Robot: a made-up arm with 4 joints. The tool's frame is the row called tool.
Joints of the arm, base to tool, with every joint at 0 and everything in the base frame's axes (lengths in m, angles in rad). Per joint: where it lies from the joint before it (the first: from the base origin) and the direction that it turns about. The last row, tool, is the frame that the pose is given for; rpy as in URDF.
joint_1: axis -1 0 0 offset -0.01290 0.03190 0.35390
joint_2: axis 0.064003 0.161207 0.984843 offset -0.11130 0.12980 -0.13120
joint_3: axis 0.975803 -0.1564 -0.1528 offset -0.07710 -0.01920 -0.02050
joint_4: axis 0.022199 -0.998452 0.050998 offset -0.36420 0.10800 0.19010
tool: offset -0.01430 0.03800 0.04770 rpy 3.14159 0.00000 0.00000
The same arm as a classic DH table. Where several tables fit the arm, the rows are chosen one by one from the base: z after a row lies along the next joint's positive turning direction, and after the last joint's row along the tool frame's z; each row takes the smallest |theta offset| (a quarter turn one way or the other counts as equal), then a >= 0, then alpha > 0; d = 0 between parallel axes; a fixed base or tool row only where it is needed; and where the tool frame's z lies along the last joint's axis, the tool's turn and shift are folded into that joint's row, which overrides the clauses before.
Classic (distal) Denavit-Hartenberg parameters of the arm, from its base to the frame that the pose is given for. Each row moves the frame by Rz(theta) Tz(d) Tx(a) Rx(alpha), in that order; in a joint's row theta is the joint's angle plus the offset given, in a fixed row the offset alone. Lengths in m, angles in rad.
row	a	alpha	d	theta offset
base (fixed)	0.0319	-1.5708	0.3539	1.5708
joint_1	0.1493	1.6348	0.1172	0.1622
joint_2	-0.0253	1.6843	-0.1452	-0.1309
joint_3	-0.1338	1.3999	-0.4679	-1.4787
joint_4	0.0135	-1.6218	-0.0775	-1.406
tool (fixed)	0	0	-0.0497	-3.1194

